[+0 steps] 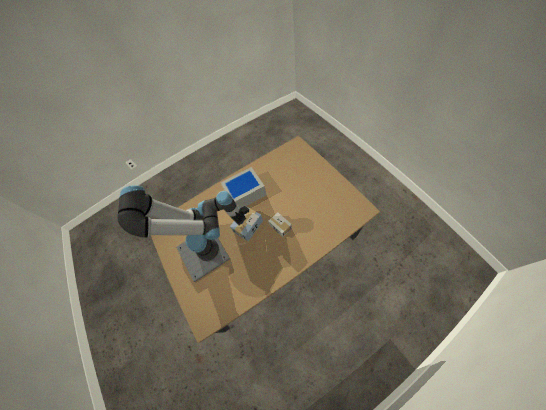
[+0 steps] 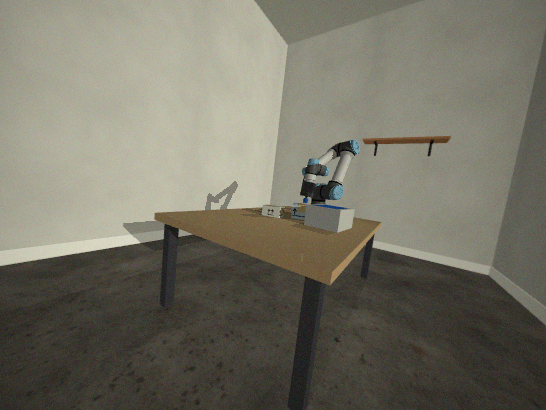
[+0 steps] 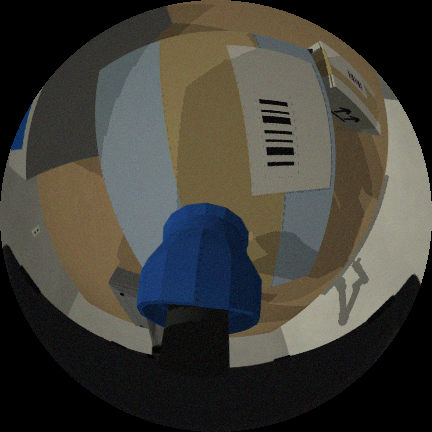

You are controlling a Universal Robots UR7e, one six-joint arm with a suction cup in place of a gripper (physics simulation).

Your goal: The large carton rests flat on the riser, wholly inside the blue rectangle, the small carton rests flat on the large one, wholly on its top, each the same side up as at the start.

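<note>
The large carton [image 1: 249,225] [image 2: 298,213] [image 3: 213,132] lies on the table, brown with pale blue tape and a white barcode label on top. The small carton [image 1: 279,222] [image 2: 272,211] [image 3: 349,90] lies to its right, apart from it. The grey riser [image 1: 259,194] [image 2: 328,220] with the blue rectangle [image 1: 240,183] [image 2: 331,206] on top stands behind them with nothing on it. My blue suction cup [image 1: 240,216] [image 2: 305,200] [image 3: 201,257] hangs very close over the large carton's top, holding nothing. I cannot tell if it touches.
The wooden table [image 1: 322,185] [image 2: 264,240] carries everything. The arm's grey base plate [image 1: 196,267] is bolted near its left edge. A wall shelf [image 2: 406,139] hangs behind the arm. The table's edges fall away to the dark floor.
</note>
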